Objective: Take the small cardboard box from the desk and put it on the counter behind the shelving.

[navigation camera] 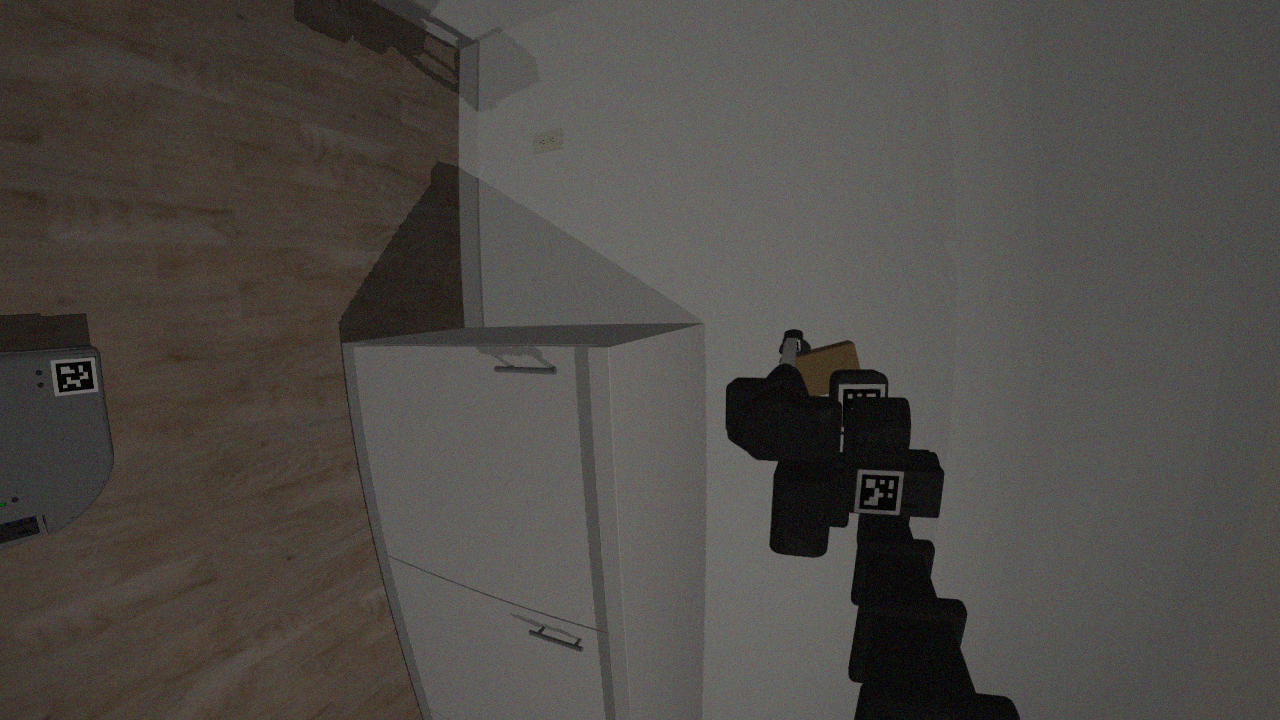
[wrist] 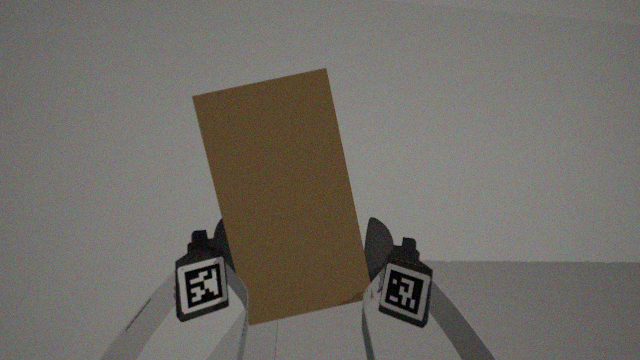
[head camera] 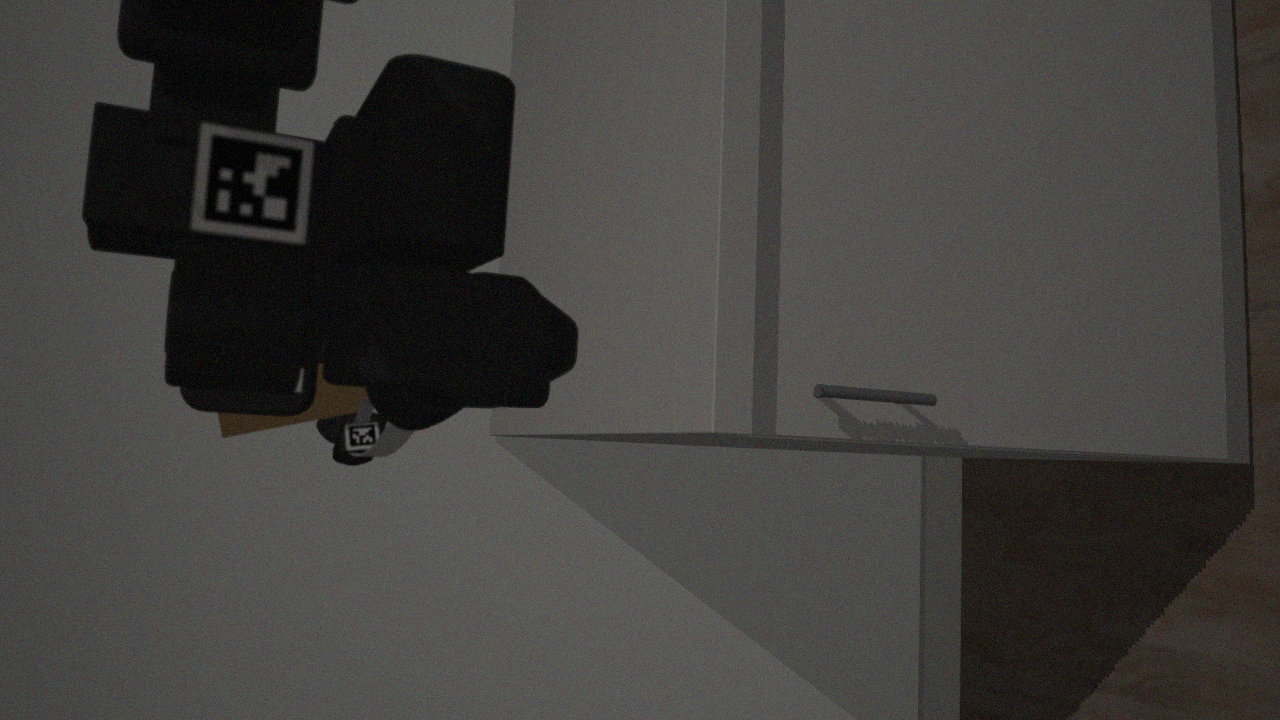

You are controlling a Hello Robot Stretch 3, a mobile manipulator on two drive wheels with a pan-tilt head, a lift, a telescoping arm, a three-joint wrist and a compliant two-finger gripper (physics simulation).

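Places are measured from the robot's base along level axes (x ahead, y left, z up), in metres.
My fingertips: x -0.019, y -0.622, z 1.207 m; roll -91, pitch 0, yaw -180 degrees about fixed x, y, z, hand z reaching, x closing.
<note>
For each thing: its top centre in the pictures, then the offset to it from my fingertips. Level surfaces: height alone.
- small cardboard box, centre of its top: [head camera: 201, 369] [navigation camera: 862, 371] dx +0.008, dy +0.026, dz +0.086 m
- white counter, height of its surface: dz -0.297 m
- wall outlet, centre of its top: [navigation camera: 562, 137] dx +0.674, dy -0.645, dz -0.749 m
- Wooden floor, height of its surface: dz -1.207 m
The small cardboard box [head camera: 268, 420] [navigation camera: 825, 365] [wrist: 290, 195] is plain brown and is held up in front of the pale wall, slightly tilted in the wrist view. My gripper [wrist: 305, 241] is shut on the box, with one dark fingertip at each side. In the head and navigation views the wrist hides part of the box and one finger. A white counter [head camera: 617, 214] [navigation camera: 657, 492] with a pale top and handled fronts stands beside the arm. In the head and navigation views the box appears beyond the top's wall-side edge; its height over the top cannot be told. The shelving and desk are not recognisable.
The pale wall [head camera: 268, 582] [navigation camera: 805, 179] runs behind the counter. A wall outlet [navigation camera: 547, 140] is beyond the counter's end. Wooden floor [head camera: 1163, 644] [navigation camera: 179, 223] lies in front of it. My grey base [navigation camera: 44, 447] shows at the left of the navigation view.
</note>
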